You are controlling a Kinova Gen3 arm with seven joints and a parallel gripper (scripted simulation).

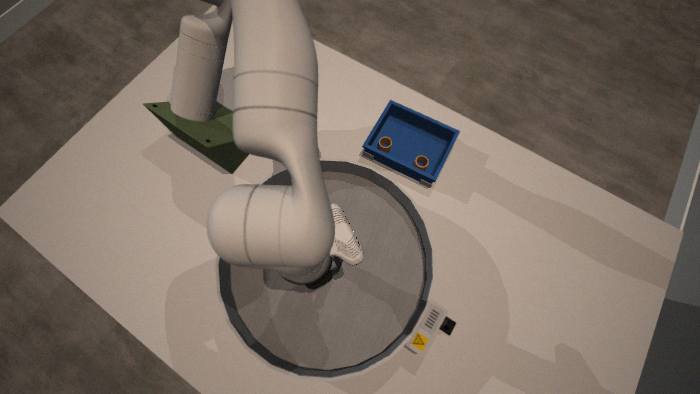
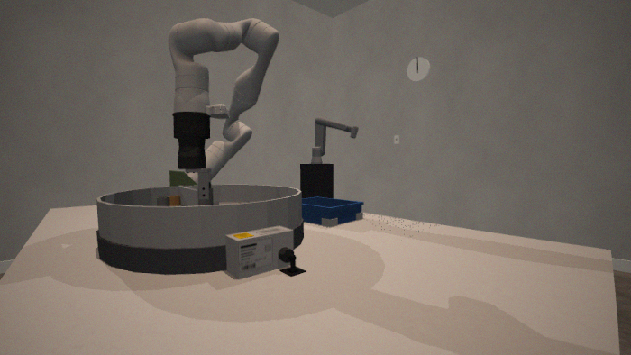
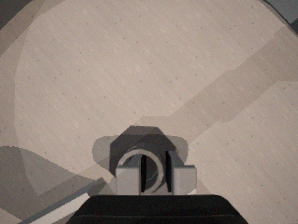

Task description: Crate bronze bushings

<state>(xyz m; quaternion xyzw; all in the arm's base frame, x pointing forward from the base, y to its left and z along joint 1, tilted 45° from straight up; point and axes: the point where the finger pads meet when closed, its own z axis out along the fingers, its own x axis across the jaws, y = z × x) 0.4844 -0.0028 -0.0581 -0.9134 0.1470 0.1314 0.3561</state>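
My gripper is now 50 mm above the round turning table and 10 mm past it. Round my hand: blue crate (350 mm to the left, 80 mm below, 60 mm behind).
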